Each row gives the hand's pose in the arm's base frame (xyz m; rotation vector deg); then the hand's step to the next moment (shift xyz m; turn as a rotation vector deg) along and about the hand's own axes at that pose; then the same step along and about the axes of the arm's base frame.
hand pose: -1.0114 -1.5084 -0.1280 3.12 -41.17 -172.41
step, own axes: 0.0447 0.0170 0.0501 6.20 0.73 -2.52
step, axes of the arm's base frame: -0.0462 0.0050 0.0513 -6.05 -2.12 -2.06
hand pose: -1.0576 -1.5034 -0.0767 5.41 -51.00 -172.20
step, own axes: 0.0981 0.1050 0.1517 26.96 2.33 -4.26
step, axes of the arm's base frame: -0.1081 -0.0078 0.1786 -26.69 -4.88 -3.81
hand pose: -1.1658 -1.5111 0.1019 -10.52 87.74 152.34
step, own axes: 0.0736 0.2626 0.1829 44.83 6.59 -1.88
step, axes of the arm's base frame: -0.1166 0.0263 0.3058 -45.05 -4.97 -1.43
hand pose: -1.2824 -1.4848 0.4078 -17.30 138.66 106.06
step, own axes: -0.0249 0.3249 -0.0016 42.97 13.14 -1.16
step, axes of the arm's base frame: -0.0418 0.0826 0.3124 -44.61 -2.44 4.92
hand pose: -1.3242 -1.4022 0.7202 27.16 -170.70 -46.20
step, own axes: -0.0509 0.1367 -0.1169 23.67 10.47 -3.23
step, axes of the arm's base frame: 0.0209 0.0699 0.1721 -25.24 0.04 6.56
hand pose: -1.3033 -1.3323 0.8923 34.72 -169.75 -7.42
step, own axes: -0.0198 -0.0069 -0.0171 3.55 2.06 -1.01
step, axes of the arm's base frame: 0.0230 0.0005 0.0143 -3.91 0.42 1.56
